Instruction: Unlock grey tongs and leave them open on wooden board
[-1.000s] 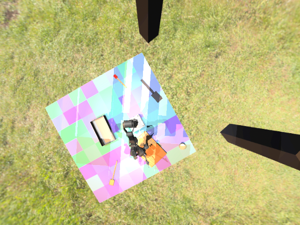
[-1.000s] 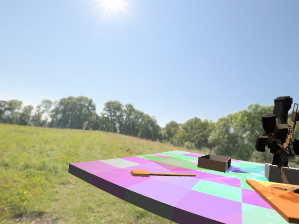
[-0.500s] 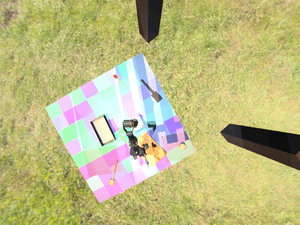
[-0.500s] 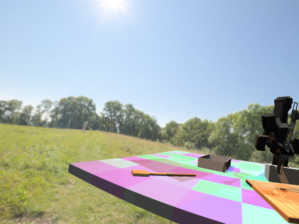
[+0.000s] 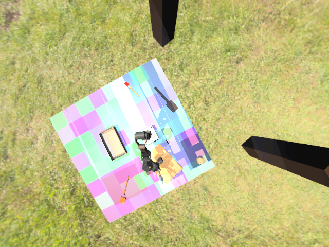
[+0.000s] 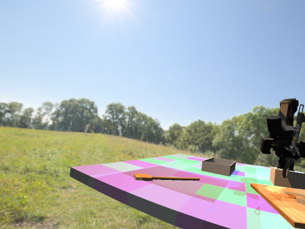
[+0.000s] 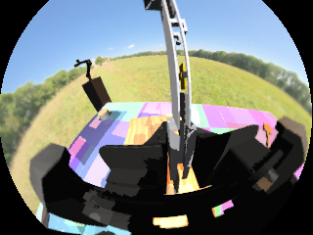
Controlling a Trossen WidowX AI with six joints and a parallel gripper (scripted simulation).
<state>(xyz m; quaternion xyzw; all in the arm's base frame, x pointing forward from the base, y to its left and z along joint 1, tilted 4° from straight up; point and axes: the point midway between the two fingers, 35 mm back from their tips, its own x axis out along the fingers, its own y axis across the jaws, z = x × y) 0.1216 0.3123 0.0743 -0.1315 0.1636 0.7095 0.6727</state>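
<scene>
Now: gripper tip 150 mm above the wooden board and 30 mm past it. From my gripper tip the other things lie so: roasting tin: 490 mm to the right, 220 mm ahead, 130 mm below; then dark spatula: 480 mm behind, 470 mm to the right, 160 mm below; then small white disc: 340 mm behind, 220 mm to the left, 140 mm below.
</scene>
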